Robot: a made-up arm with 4 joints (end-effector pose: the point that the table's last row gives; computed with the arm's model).
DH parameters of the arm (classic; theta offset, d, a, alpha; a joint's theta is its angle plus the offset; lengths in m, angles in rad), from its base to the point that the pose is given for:
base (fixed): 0 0.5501 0.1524 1.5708
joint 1: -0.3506 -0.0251 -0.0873 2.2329
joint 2: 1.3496 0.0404 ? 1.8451
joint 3: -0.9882 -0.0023 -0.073 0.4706
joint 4: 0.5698 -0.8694 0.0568 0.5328
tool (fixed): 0.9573 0.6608 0 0
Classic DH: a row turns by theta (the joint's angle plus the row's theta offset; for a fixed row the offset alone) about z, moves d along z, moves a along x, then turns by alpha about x.
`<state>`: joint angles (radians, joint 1 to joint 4).
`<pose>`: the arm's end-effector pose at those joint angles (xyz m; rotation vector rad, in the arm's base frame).
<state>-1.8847 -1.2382 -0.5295 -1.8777</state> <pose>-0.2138 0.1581 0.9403 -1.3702 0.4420 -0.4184</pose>
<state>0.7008 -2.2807 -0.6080 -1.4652</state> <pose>0.4260 0.1302 0.1500 0.7847 -2.0676 -0.4884</pose>
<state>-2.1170 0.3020 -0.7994 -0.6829</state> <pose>0.4481 0.2842 0.9189 -1.9540 1.7702 0.9580</pose>
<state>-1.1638 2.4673 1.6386 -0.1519</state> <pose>0.3179 0.4429 0.5619 -0.7023 0.6127 -2.6621</pose>
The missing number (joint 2, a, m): 0.0412
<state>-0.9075 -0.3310 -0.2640 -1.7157</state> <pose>-0.3237 0.2660 0.7714 -1.6694 0.2659 -0.7239</pose>
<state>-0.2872 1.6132 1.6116 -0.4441</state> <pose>0.0240 0.3680 0.9035 0.7610 0.9236 -1.9819</pose>
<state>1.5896 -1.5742 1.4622 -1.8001</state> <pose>0.2851 -0.3411 0.2098 -0.0705 -1.5404 0.3863</pose>
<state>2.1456 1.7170 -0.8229 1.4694</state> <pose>-0.0222 0.0943 0.0944 1.2352 -0.1325 -0.0468</pose>
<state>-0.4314 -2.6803 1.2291 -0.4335</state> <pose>0.4015 0.0339 0.2826 0.7572 -0.0982 2.2084</pose>
